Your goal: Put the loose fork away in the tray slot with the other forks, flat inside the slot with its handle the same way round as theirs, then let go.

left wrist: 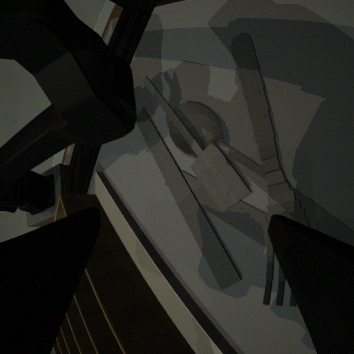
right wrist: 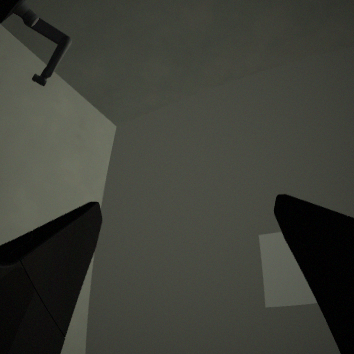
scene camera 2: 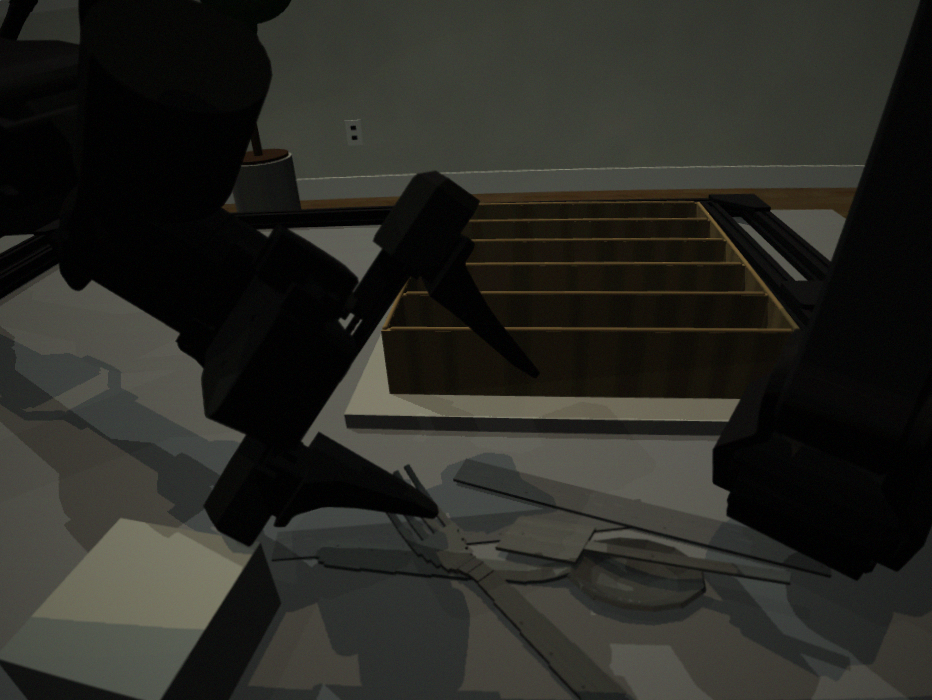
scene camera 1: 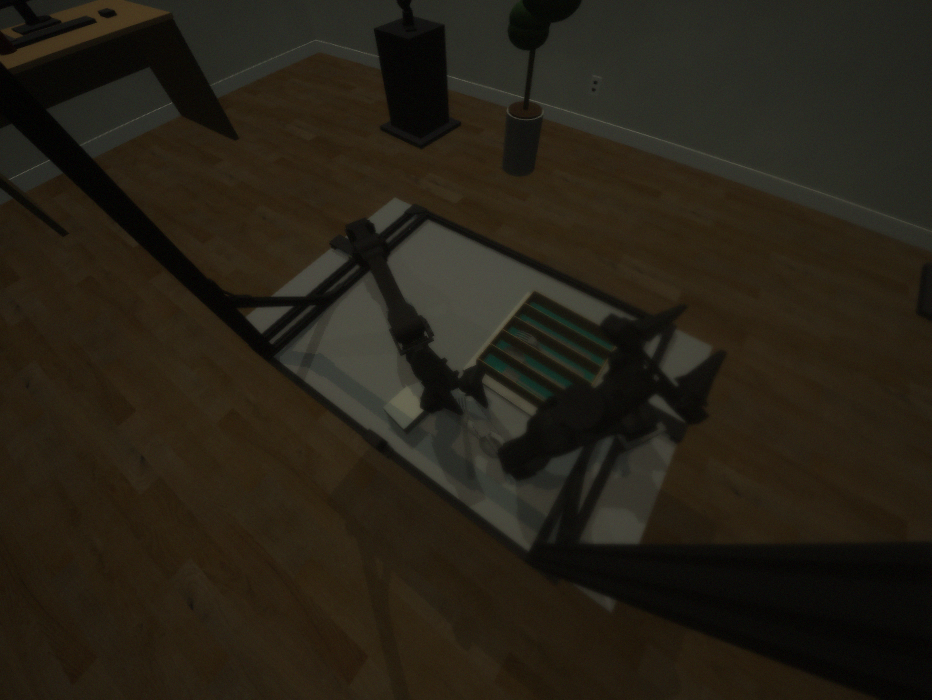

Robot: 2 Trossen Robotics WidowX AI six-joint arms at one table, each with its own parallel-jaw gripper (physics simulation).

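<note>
The loose fork (scene camera 2: 519, 611) (left wrist: 256, 107) lies on the table among other cutlery, its neck across another piece. My left gripper (scene camera 1: 471, 407) (scene camera 2: 485, 443) (left wrist: 186, 220) is open and empty above the table beside the tray; one finger shows in front of the fork's tines in scene camera 2 and partly covers the fork's head in the left wrist view. The slotted tray (scene camera 2: 452, 361) (left wrist: 132, 290) has long parallel slots with green floors in scene camera 1; pale pieces lie in some, too dim to name. My right gripper (scene camera 1: 703, 330) (right wrist: 189, 207) is open and empty, raised and pointing away from the tray.
A flat knife-like piece (scene camera 2: 602, 497) (left wrist: 200, 227), a piece with a square blade (scene camera 2: 546, 536) (left wrist: 220, 177) and a round-bowled piece (scene camera 2: 640, 583) lie near the fork. A pale block (scene camera 1: 406, 406) (scene camera 2: 135, 595) stands by my left gripper. The right arm (scene camera 2: 813, 467) reaches down at the right.
</note>
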